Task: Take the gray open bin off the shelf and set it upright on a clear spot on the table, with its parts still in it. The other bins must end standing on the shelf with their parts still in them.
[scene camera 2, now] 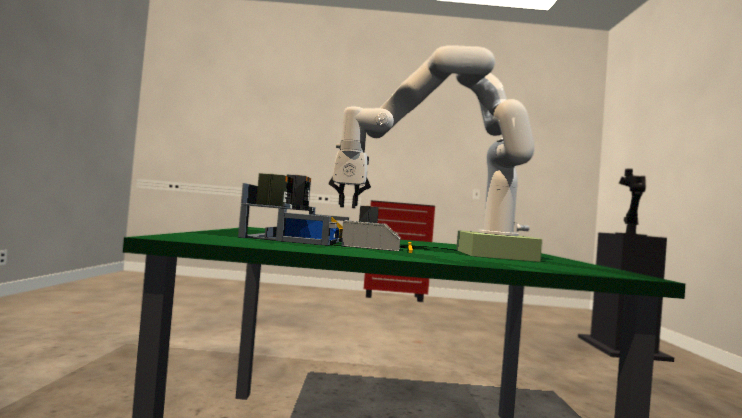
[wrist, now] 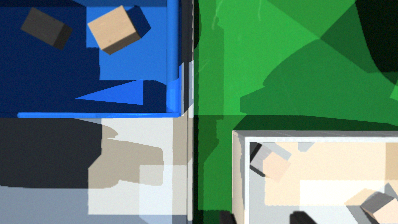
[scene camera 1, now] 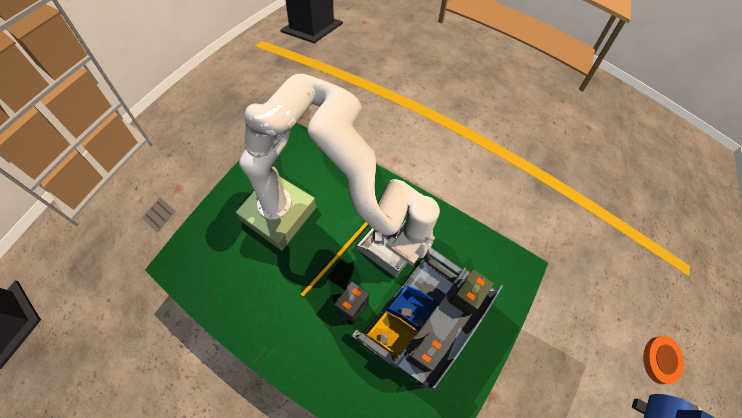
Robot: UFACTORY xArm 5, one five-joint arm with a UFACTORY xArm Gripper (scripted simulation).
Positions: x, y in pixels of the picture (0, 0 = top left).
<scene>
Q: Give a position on a blue open bin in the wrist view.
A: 81, 81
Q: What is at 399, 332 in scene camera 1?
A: A yellow open bin.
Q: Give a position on a gray open bin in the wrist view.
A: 328, 171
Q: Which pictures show the blue open bin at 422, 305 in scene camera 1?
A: Scene camera 2, the wrist view and scene camera 1: all of them.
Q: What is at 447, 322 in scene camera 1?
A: A gray shelf.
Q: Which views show the gray open bin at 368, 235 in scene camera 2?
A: Scene camera 2, the wrist view and scene camera 1: all of them.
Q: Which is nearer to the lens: the gray open bin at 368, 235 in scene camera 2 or the blue open bin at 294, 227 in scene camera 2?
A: The gray open bin.
</scene>
